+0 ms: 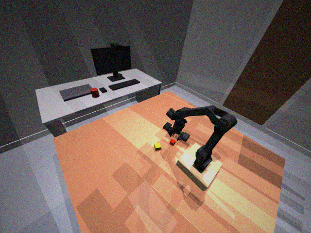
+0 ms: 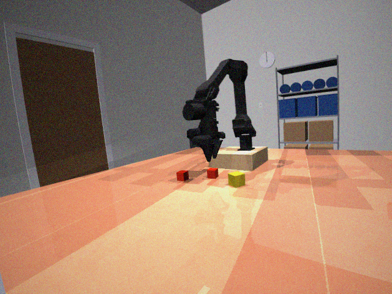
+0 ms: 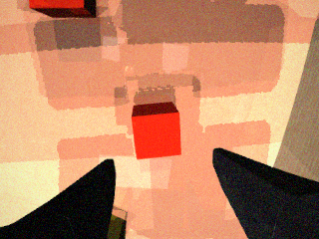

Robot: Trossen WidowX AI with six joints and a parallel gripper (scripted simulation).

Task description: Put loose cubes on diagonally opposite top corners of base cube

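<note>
The yellow base cube is 4 cm ahead of my gripper tip, 12 cm to the left of it and 5 cm below it.
</note>
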